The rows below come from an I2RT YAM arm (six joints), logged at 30 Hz.
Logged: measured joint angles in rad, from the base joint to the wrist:
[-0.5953, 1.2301, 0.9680, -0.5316, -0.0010, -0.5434]
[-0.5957, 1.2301, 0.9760, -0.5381, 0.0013, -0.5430]
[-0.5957, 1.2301, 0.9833, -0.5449, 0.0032, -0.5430]
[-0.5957, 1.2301, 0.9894, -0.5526, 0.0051, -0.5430]
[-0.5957, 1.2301, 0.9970, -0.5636, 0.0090, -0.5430]
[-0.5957, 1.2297, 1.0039, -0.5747, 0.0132, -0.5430]
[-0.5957, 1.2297, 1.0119, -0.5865, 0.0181, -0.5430]
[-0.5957, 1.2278, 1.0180, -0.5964, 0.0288, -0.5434]
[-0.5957, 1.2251, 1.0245, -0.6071, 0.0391, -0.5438]
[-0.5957, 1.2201, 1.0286, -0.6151, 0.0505, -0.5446]
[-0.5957, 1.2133, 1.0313, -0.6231, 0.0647, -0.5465]
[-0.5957, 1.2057, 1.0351, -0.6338, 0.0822, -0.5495]
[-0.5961, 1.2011, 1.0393, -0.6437, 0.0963, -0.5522]
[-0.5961, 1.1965, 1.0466, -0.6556, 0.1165, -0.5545]
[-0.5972, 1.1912, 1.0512, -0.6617, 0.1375, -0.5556]
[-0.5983, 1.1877, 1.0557, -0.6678, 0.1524, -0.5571]
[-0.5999, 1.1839, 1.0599, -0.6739, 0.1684, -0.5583]
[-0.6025, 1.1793, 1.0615, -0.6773, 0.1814, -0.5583]
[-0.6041, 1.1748, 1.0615, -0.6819, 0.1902, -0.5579]
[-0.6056, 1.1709, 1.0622, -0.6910, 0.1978, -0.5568]
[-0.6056, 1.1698, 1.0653, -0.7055, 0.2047, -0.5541]
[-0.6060, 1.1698, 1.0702, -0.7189, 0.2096, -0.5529]
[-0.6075, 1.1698, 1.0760, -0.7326, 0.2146, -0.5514]
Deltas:
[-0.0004, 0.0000, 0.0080, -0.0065, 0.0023, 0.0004]
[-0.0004, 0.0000, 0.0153, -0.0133, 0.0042, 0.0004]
[-0.0004, 0.0000, 0.0214, -0.0210, 0.0061, 0.0004]
[-0.0004, 0.0000, 0.0290, -0.0320, 0.0100, 0.0004]
[-0.0004, -0.0004, 0.0359, -0.0431, 0.0142, 0.0004]
[-0.0004, -0.0004, 0.0439, -0.0549, 0.0191, 0.0004]
[-0.0004, -0.0023, 0.0500, -0.0648, 0.0298, 0.0000]
[-0.0004, -0.0050, 0.0565, -0.0755, 0.0401, -0.0004]
[-0.0004, -0.0100, 0.0606, -0.0835, 0.0515, -0.0012]
[-0.0004, -0.0168, 0.0633, -0.0915, 0.0657, -0.0031]
[-0.0004, -0.0244, 0.0671, -0.1022, 0.0832, -0.0061]
[-0.0008, -0.0290, 0.0713, -0.1121, 0.0973, -0.0088]
[-0.0008, -0.0336, 0.0786, -0.1240, 0.1175, -0.0111]
[-0.0019, -0.0389, 0.0832, -0.1301, 0.1385, -0.0122]
[-0.0030, -0.0424, 0.0877, -0.1362, 0.1534, -0.0137]
[-0.0046, -0.0462, 0.0919, -0.1423, 0.1694, -0.0149]
[-0.0072, -0.0508, 0.0935, -0.1457, 0.1824, -0.0149]
[-0.0088, -0.0553, 0.0935, -0.1503, 0.1912, -0.0145]
[-0.0103, -0.0592, 0.0942, -0.1594, 0.1988, -0.0134]
[-0.0103, -0.0603, 0.0973, -0.1739, 0.2057, -0.0107]
[-0.0107, -0.0603, 0.1022, -0.1873, 0.2106, -0.0095]
[-0.0122, -0.0603, 0.1080, -0.2010, 0.2156, -0.0080]

